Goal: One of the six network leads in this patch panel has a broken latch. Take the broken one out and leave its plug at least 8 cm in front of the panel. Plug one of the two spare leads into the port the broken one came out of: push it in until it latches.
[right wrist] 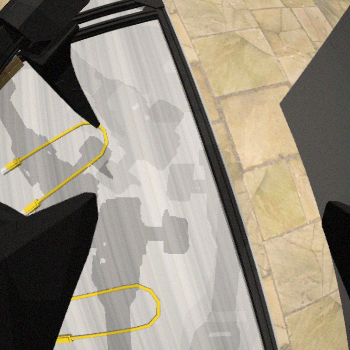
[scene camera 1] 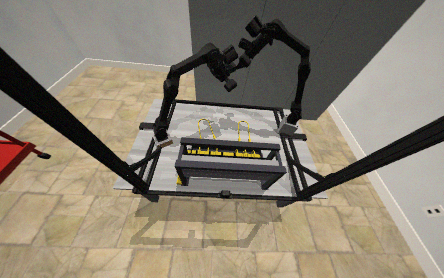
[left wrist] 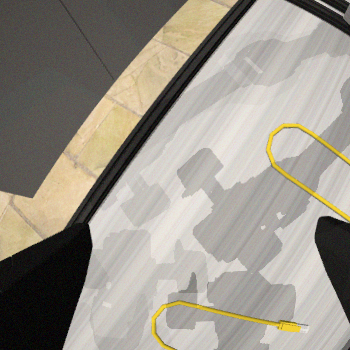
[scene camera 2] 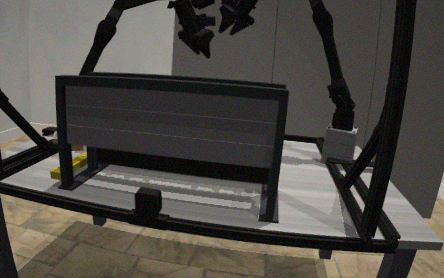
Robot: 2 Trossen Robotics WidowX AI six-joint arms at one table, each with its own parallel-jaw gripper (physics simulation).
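Pixels of known places: left gripper, fingertip midpoint: [right wrist: 59, 174] [left wrist: 207, 233] [scene camera 2: 203, 56]; right gripper, fingertip midpoint: [right wrist: 216, 210] [scene camera 1: 237, 65] [scene camera 2: 225, 33]; left arm's base at its link origin: [scene camera 1: 161, 137]; right arm's base at its link origin: [scene camera 1: 291, 120] [scene camera 2: 342, 128].
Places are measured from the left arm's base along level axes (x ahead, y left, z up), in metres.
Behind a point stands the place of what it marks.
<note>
The dark patch panel [scene camera 1: 230, 168] @[y -0.473, x 0.198, z 0.218 m] [scene camera 2: 170, 117] @[y -0.480, x 0.228, z 0.146 m] stands near the front of the table. A row of yellow leads [scene camera 1: 220, 153] @[y -0.290, x 0.278, z -0.003 m] shows behind its top bar; individual plugs and latches are too small to tell. Two spare yellow leads lie looped behind the panel: the left one [scene camera 1: 202, 120] @[y 0.058, x 0.316, z -0.040 m] [left wrist: 290, 326] @[y -0.140, x 0.322, z -0.031 m] [right wrist: 31, 206] @[y -0.138, x 0.323, z -0.031 m] and the right one [scene camera 1: 243, 121] @[y -0.114, x 0.611, z -0.040 m] [left wrist: 291, 125] @[y -0.137, x 0.620, z -0.039 m] [right wrist: 159, 307] @[y -0.110, x 0.614, z -0.039 m]. My left gripper [left wrist: 207, 233] @[y -0.020, x 0.461, z 0.265 m] is open and empty, high above the table behind the panel. My right gripper [right wrist: 216, 210] @[y 0.019, x 0.554, z 0.353 m] is open and empty, also raised, close beside the left one.
A yellow bar [scene camera 1: 179, 180] [scene camera 2: 70, 167] lies by the panel's left foot. A dark finger [right wrist: 82, 97] @[y 0.027, x 0.454, z 0.300 m] of the left arm enters the right wrist view. Black rails [scene camera 1: 210, 194] @[y -0.469, x 0.109, z -0.045 m] [scene camera 2: 200, 232] @[y -0.579, x 0.263, z -0.057 m] edge the table. A small black block [scene camera 2: 149, 201] @[y -0.528, x 0.176, z -0.005 m] sits on the front rail.
</note>
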